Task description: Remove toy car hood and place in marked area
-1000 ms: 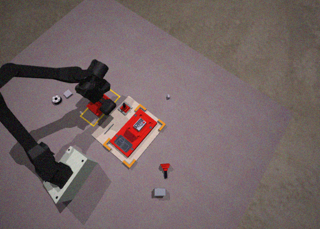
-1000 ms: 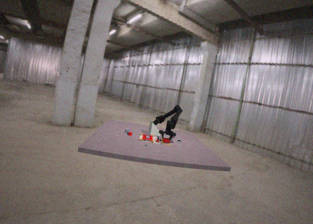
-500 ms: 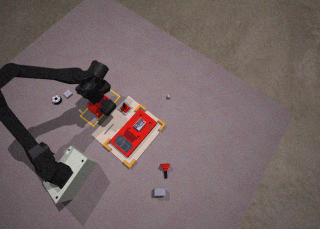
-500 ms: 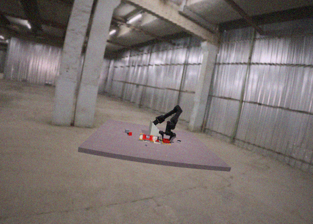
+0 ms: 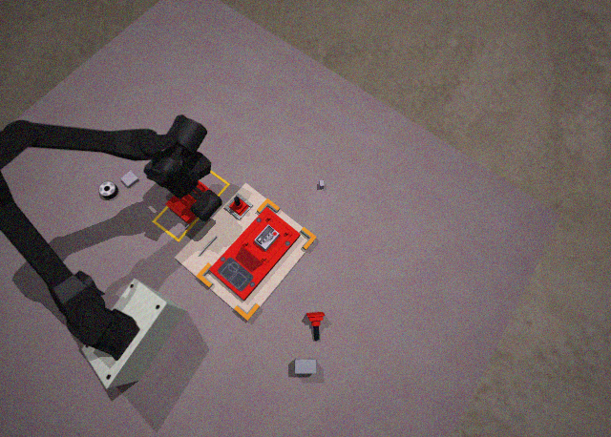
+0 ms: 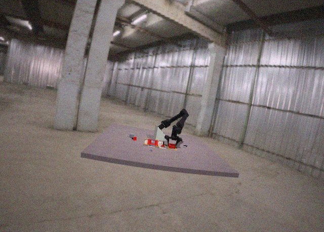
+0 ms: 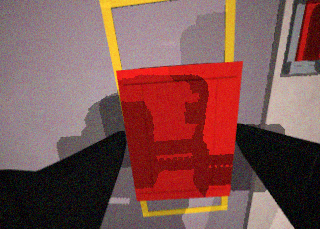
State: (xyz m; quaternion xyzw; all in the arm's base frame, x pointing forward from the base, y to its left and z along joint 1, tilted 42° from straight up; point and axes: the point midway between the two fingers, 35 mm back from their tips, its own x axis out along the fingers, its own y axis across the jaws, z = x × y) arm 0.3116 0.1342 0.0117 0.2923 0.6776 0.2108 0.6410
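My gripper tip is right at the hood.
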